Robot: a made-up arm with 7 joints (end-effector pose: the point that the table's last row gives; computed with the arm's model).
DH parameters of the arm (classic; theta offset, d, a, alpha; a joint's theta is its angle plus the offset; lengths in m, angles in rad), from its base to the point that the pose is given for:
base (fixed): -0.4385 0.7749 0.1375 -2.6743
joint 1: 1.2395 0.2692 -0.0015 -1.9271
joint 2: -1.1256 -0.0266 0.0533 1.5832
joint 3: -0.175 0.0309 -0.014 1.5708
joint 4: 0 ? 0.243 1.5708
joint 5: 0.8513 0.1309 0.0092 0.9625
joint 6: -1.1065 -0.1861 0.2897 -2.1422
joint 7: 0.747 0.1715 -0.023 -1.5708
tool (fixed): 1.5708 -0.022 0 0
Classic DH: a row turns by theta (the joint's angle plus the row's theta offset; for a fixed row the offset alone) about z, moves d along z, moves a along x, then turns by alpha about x.
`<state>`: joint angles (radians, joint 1 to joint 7).
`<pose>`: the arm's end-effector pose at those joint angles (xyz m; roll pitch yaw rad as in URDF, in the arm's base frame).
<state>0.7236 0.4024 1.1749 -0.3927 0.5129 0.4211 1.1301</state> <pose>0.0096 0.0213 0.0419 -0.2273 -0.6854 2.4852</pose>
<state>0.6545 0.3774 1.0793 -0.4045 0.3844 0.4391 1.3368</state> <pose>0.0244 -0.0094 0.0132 -0.3922 -0.6539 2.5152</pose>
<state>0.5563 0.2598 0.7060 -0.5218 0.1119 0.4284 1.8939</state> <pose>0.1434 -0.0768 -0.0397 -0.9235 -0.4912 2.6236</pose>
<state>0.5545 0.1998 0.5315 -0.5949 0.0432 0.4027 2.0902</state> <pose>0.2086 -0.1004 -0.0390 -1.1219 -0.3977 2.6435</pose>
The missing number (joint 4, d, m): 0.054
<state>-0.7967 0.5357 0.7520 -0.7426 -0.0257 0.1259 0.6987</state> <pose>0.5975 -0.2003 0.2284 0.9371 -0.2490 -2.8003</pose>
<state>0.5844 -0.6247 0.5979 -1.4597 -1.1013 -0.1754 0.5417</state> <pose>-0.1091 0.0393 0.0747 1.8573 -1.0354 0.7978</pose>
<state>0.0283 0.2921 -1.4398 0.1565 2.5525 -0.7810 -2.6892</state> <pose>0.3339 0.3666 0.3306 -0.7923 -0.4923 -0.3045</pose>
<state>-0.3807 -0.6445 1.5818 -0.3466 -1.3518 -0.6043 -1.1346</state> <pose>-0.2618 0.1219 0.4767 -1.7556 -0.0014 0.2218</pose>
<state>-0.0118 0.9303 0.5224 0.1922 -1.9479 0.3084 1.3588</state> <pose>-0.1991 -0.1586 0.1161 0.9368 -0.4558 0.8812</pose>
